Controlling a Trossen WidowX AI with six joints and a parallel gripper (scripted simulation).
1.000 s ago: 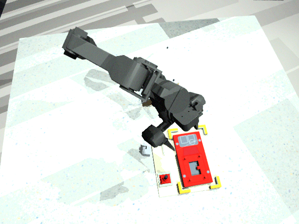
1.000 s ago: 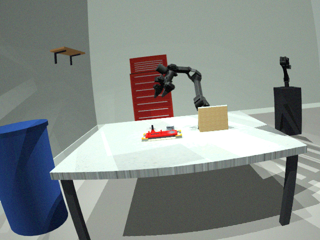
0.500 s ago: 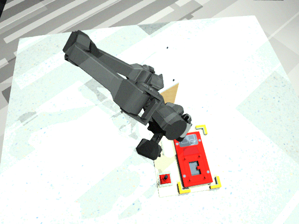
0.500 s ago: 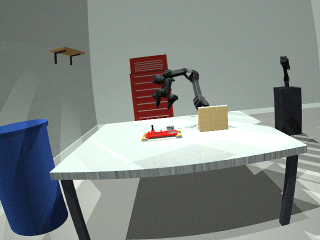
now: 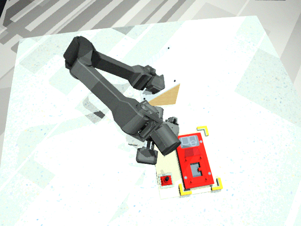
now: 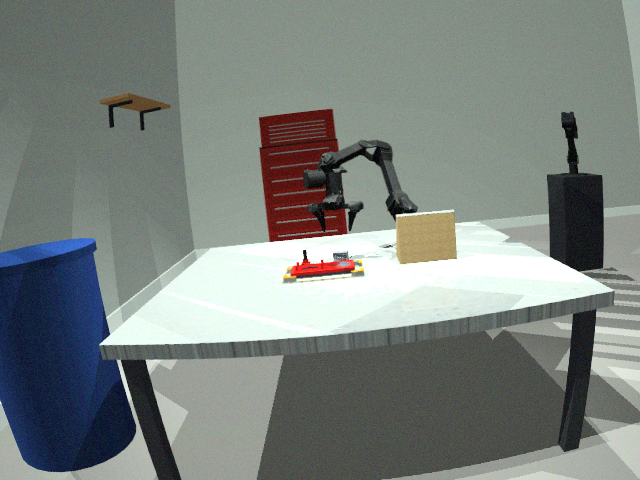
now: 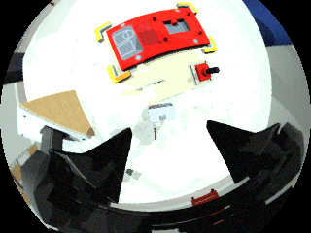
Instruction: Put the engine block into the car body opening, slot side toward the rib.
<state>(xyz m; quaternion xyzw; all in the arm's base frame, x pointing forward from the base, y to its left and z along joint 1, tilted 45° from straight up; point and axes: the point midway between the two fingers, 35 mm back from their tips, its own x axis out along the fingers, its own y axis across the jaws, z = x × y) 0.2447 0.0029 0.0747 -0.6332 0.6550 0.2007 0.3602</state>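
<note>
Right now my gripper tip is 9 cm above the grey engine block and 1 cm to the left of it.
</note>
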